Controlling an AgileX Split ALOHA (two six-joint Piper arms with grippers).
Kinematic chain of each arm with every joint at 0, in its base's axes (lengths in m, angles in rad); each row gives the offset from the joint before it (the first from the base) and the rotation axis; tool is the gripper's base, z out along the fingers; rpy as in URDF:
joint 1: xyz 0 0 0.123 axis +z
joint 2: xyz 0 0 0 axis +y
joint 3: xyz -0.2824 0 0.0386 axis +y
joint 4: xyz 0.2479 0 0.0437 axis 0.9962 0 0.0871
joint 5: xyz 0 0 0 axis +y
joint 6: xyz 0.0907 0 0.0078 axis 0.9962 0 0.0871
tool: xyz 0 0 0 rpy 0 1.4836 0
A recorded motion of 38 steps. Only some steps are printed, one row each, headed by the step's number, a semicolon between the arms.
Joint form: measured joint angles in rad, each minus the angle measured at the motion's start. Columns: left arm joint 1, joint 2, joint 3, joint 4, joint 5, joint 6; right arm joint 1, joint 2, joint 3, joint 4, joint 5, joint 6.
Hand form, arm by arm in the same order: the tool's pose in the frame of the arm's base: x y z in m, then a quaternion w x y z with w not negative. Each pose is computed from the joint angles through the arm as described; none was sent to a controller.
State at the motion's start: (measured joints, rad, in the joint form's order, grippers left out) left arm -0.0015 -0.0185 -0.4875 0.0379 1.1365 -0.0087; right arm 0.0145 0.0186 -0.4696 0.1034 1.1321 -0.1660
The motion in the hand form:
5: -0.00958 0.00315 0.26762 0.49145 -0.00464 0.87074 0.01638; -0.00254 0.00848 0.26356 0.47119 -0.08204 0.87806 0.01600
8: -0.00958 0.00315 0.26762 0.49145 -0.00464 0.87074 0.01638; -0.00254 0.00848 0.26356 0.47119 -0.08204 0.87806 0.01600
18: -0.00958 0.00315 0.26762 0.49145 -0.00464 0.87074 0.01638; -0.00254 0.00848 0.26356 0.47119 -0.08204 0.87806 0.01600
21: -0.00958 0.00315 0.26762 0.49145 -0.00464 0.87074 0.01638; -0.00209 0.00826 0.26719 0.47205 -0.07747 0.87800 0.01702
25: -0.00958 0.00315 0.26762 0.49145 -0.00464 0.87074 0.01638; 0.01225 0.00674 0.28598 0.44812 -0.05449 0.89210 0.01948
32: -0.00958 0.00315 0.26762 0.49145 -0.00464 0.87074 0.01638; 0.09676 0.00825 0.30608 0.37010 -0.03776 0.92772 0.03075
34: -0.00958 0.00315 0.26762 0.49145 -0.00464 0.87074 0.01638; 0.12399 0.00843 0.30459 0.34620 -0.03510 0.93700 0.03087
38: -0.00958 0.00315 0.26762 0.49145 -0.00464 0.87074 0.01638; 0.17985 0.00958 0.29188 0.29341 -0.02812 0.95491 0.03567
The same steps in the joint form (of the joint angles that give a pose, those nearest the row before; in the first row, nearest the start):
5: -0.0001 0.0000 0.0000 0.0000 0.0000 -0.0001; 0.0000 0.0000 0.0000 0.0000 0.0000 0.0000
8: -0.0001 0.0000 0.0000 0.0000 0.0000 -0.0001; 0.0000 0.0000 0.0000 0.0000 0.0000 0.0000
18: -0.0001 0.0000 0.0000 0.0000 0.0000 -0.0001; 0.0000 0.0000 0.0000 0.0000 0.0000 0.0000
21: -0.0001 0.0000 0.0000 0.0000 0.0000 -0.0001; 0.0000 0.0114 -0.0127 -0.0027 -0.0010 0.0102
25: -0.0001 0.0000 0.0000 0.0000 0.0000 -0.0001; 0.0000 0.1395 -0.0796 -0.0234 -0.0101 0.0598
32: -0.0001 0.0000 0.0000 0.0000 0.0000 -0.0001; 0.0001 0.5849 -0.1880 -0.0115 -0.1760 0.0761
34: -0.0001 0.0000 0.0000 0.0000 0.0000 -0.0001; 0.0000 0.7133 -0.2204 -0.0112 -0.2208 0.0759
38: -0.0001 0.0000 0.0000 0.0000 0.0000 -0.0001; 0.0000 0.9732 -0.2944 -0.0002 -0.2950 0.0759

